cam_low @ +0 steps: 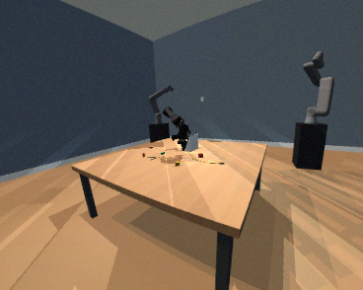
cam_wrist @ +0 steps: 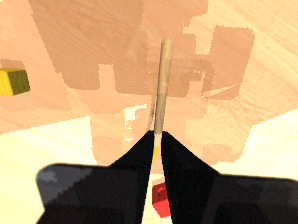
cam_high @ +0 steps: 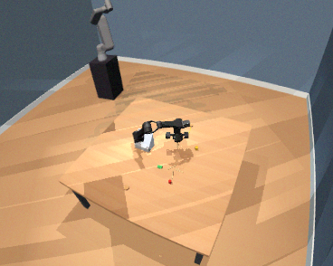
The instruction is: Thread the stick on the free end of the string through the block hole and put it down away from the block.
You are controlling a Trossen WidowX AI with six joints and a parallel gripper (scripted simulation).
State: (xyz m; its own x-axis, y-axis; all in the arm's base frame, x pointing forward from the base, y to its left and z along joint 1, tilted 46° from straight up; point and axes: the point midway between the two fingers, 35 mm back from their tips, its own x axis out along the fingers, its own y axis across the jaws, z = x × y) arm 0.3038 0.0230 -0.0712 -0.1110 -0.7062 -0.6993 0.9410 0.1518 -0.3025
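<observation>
Now: the thin wooden stick 1 cm to the right of my gripper tip. Also, from my gripper tip: green piece (25 cm to the right, 7 cm behind, 5 cm below); then yellow cube (16 cm ahead, 5 cm below, 3 cm to the left); then red block (11 cm to the left, 7 cm behind, 5 cm below).
</observation>
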